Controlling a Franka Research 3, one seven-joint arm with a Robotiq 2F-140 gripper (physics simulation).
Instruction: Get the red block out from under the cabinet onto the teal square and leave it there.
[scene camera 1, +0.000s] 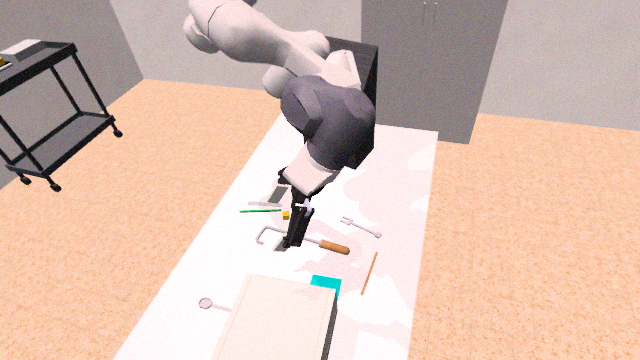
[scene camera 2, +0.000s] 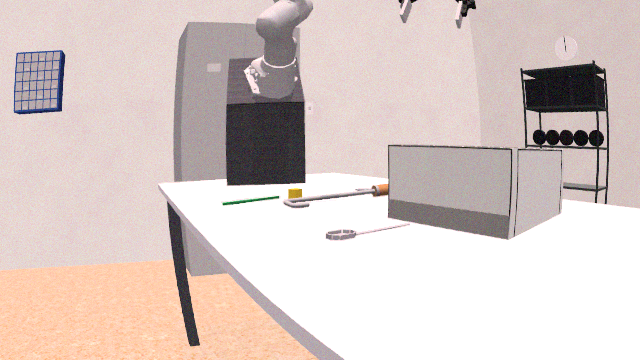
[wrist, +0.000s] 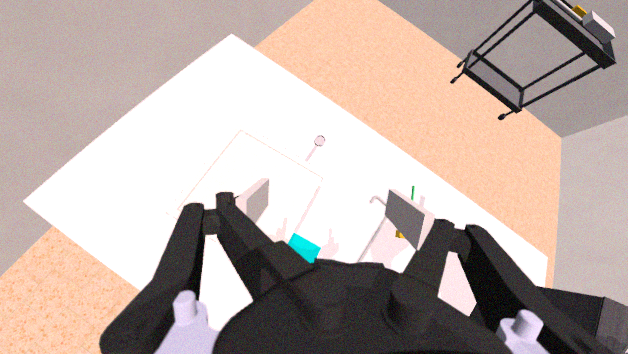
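The red block does not show in any view. The pale cabinet (scene camera 1: 285, 320) (scene camera 2: 450, 185) (wrist: 250, 172) stands on the white table. The teal square (scene camera 1: 326, 283) (wrist: 304, 247) lies on the table beside the cabinet's edge, partly hidden by it in scene camera 1. My gripper (scene camera 1: 280, 220) (scene camera 2: 432, 15) (wrist: 328, 197) is open and empty, high above the table, and its fingers stand wide apart. A metal hook tool with an orange handle (scene camera 1: 335, 247) (scene camera 2: 381, 190) lies on the table; its rod also shows in the wrist view (wrist: 371, 241).
A yellow block (scene camera 1: 285, 215) (scene camera 2: 295, 193) and a green stick (scene camera 1: 260, 211) (scene camera 2: 250, 200) (wrist: 413, 193) lie near the hook. A fork (scene camera 1: 362, 227) and an orange stick (scene camera 1: 369, 273) lie to one side. A round-headed utensil (scene camera 1: 220, 306) (scene camera 2: 380, 229) (wrist: 312, 152) lies by the cabinet.
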